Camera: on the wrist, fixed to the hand. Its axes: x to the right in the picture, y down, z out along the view.
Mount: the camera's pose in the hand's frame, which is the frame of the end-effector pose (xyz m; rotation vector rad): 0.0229 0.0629 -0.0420 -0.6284 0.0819 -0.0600
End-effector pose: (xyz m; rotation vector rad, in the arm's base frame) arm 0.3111 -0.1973 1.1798 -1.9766 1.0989 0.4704
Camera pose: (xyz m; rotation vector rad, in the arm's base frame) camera 0.2689 -0.2614 1.1609 -2.5821 1.0140 0.7786
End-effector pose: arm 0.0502 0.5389 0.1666 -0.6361 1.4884 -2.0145
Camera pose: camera 0.0151 0.5380 0.0958 -0.8531 2.1955 -1.6099
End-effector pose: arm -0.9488 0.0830 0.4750 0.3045 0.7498 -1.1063
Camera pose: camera -0.9039 0.1187 0.4206 -0.2082 1.1408 -0.8642
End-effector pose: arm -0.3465 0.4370 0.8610 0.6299 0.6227 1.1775
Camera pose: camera -0.4109 0.4803 0.8761 0.0301 0.3052 1.2615
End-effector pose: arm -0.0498 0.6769 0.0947 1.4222 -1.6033 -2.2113
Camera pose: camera -0.0611 0.6060 0.1277 1.3428 -0.7313 -2.3410
